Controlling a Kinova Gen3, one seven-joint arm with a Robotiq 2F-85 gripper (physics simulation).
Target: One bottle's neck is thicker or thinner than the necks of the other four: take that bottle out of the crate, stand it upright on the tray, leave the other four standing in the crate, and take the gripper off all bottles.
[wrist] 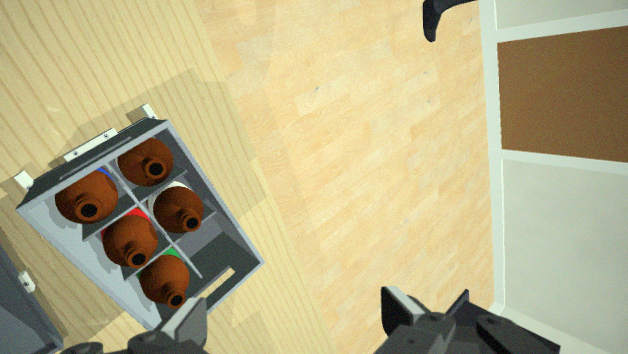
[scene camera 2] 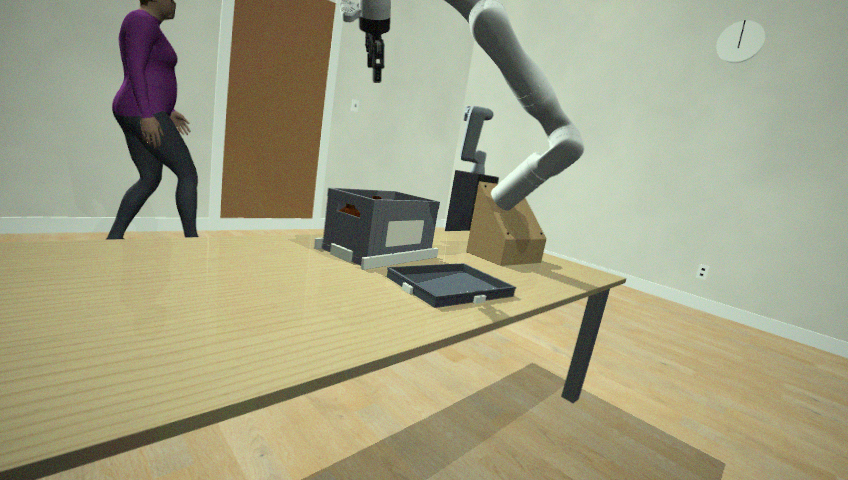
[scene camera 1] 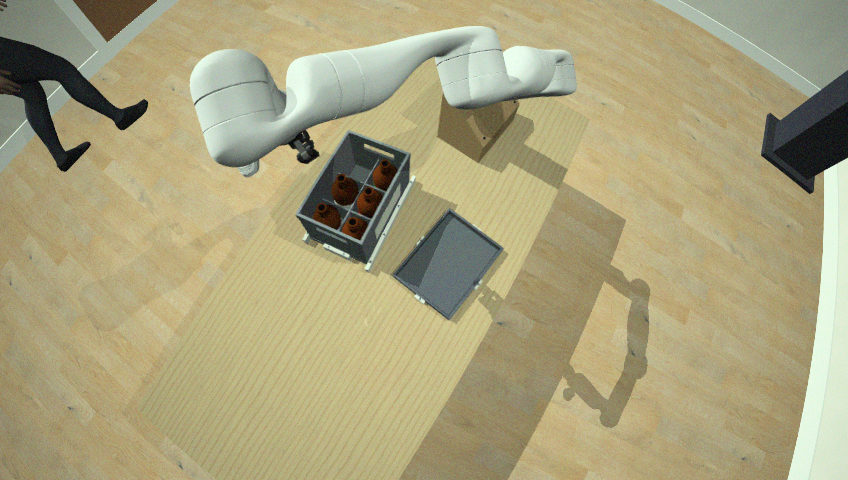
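Pixels of known places: gripper, between the fingertips: [wrist: 295, 311] [scene camera 2: 374, 74]; arm's base, origin of its link: [scene camera 2: 501, 199].
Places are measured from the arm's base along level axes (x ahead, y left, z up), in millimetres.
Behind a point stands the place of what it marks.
The grey crate [scene camera 1: 351, 246] {x 543, y 0, z -90 mm} [scene camera 2: 383, 214] {x 500, y 29, z -62 mm} [wrist: 221, 200] {x 443, y -170, z -25 mm} holds five upright brown bottles in its six compartments; one compartment at the slotted end is empty. In the wrist view they are the blue-marked bottle [wrist: 75, 197] {x 516, y -11, z -73 mm}, red-marked bottle [wrist: 125, 237] {x 437, y -38, z -76 mm}, green-marked bottle [wrist: 162, 275] {x 353, y -55, z -79 mm}, white-marked bottle [wrist: 175, 205] {x 448, y -116, z -77 mm} and a bottle with no visible mark [wrist: 137, 157] {x 535, y -97, z -75 mm}. Slanted viewing leaves the odd neck unclear. The dark tray [scene camera 1: 455, 261] {x 389, y 226, z -195 mm} [scene camera 2: 464, 284] {x 364, y 221, z -195 mm} [wrist: 20, 305] {x 367, y 140, z -195 mm} is empty beside the crate. My gripper [scene camera 1: 308, 155] [scene camera 2: 376, 78] {x 501, y -103, z 290 mm} [wrist: 295, 311] {x 501, y -103, z 290 mm} is open and empty, high above the crate's level and off to its side.
White blocks and rails [scene camera 1: 389, 223] {x 413, y 18, z -170 mm} [scene camera 2: 398, 258] {x 428, y 26, z -184 mm} edge the crate. Small white clips [scene camera 1: 477, 284] {x 412, y 311, z -185 mm} [scene camera 2: 479, 299] {x 415, y 317, z -191 mm} [wrist: 26, 281] {x 402, y 113, z -185 mm} touch the tray. The arm's brown wedge base [scene camera 1: 470, 127] {x 75, y 53, z -61 mm} [scene camera 2: 505, 237] {x 78, y 105, z -107 mm} stands behind on the table [scene camera 1: 267, 356] {x 908, y -32, z -200 mm} [scene camera 2: 178, 309] {x 967, y 169, z -200 mm}. A person [scene camera 2: 148, 77] stands beyond the table.
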